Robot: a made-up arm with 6 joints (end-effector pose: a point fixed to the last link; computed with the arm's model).
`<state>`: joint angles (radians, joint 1 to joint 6).
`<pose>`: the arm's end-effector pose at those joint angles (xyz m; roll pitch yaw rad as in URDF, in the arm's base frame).
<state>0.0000 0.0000 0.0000 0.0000 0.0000 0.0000</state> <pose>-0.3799 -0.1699 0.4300 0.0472 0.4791 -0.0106</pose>
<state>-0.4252 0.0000 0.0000 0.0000 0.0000 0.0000</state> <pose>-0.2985 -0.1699 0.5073 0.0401 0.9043 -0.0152</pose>
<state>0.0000 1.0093 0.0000 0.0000 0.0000 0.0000</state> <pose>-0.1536 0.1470 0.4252 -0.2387 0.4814 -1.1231</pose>
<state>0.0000 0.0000 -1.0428 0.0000 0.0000 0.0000</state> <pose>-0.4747 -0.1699 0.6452 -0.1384 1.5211 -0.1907</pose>
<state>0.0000 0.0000 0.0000 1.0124 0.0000 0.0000</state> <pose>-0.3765 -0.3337 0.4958 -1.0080 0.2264 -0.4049</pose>
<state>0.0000 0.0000 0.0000 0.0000 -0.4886 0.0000</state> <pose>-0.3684 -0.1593 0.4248 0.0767 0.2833 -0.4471</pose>
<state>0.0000 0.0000 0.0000 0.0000 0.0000 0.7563</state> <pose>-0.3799 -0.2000 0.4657 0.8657 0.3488 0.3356</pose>
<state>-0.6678 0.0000 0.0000 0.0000 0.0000 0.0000</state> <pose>-0.2398 -0.1699 0.5340 0.0312 1.1469 -0.0229</pose>
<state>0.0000 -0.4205 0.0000 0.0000 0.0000 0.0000</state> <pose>-0.3674 -0.3353 0.4027 0.1324 0.4019 0.4321</pose>
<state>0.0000 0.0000 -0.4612 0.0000 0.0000 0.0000</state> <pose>-0.4499 -0.1699 0.5121 0.0392 0.9403 -0.0160</pose>
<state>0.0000 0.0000 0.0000 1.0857 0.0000 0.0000</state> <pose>-0.3763 -0.3418 0.5065 -1.0762 0.1958 -0.4187</pose>
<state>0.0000 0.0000 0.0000 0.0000 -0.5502 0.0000</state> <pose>-0.3666 -0.1584 0.4243 0.0865 0.2600 -0.5007</pose>
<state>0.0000 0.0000 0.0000 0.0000 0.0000 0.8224</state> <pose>-0.3800 -0.2037 0.4676 0.9316 0.3263 0.3575</pose>
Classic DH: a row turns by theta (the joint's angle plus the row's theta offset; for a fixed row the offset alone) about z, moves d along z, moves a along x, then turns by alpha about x. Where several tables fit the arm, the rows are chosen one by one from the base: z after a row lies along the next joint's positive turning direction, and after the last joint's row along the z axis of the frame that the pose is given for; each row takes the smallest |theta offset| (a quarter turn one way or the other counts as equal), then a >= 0, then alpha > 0; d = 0 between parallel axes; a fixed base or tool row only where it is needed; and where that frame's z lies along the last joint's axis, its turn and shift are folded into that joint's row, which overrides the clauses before.
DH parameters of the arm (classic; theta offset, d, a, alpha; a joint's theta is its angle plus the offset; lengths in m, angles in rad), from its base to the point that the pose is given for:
base (fixed): 0 0.28 -0.16 1.5708
joint 1: -0.2233 0.197 0.153 1.7135
joint 2: 0 -0.3171 -0.3063 -1.7135
joint 3: -1.3531 -0.0523 0.0101 1.552
joint 4: -1.1526 0.1033 0.0761 1.6098
joint 5: -0.0195 -0.1989 -0.0294 1.5343
joint 6: 0.4775 -0.0364 0.0611 -1.0928
tool (fixed): -1.6072 0.0185 0 0

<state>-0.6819 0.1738 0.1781 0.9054 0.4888 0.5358</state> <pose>-0.1645 -0.2458 0.5877 -1.2905 1.3202 -1.0407</pose>
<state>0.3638 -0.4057 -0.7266 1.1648 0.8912 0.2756</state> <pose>-0.4224 -0.5062 0.5421 -2.1851 1.1476 -1.0332</pose>
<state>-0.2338 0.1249 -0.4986 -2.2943 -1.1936 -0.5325</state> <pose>-0.0939 -0.0051 0.7986 -2.5431 0.7783 1.9097</pose>
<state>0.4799 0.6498 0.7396 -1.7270 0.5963 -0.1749</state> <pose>-0.2662 0.1920 0.4946 -0.0682 -1.0561 1.0843</pose>
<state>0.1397 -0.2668 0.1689 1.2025 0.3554 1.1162</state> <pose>-0.3537 -0.4344 0.5284 -0.0193 0.4694 0.2232</pose>
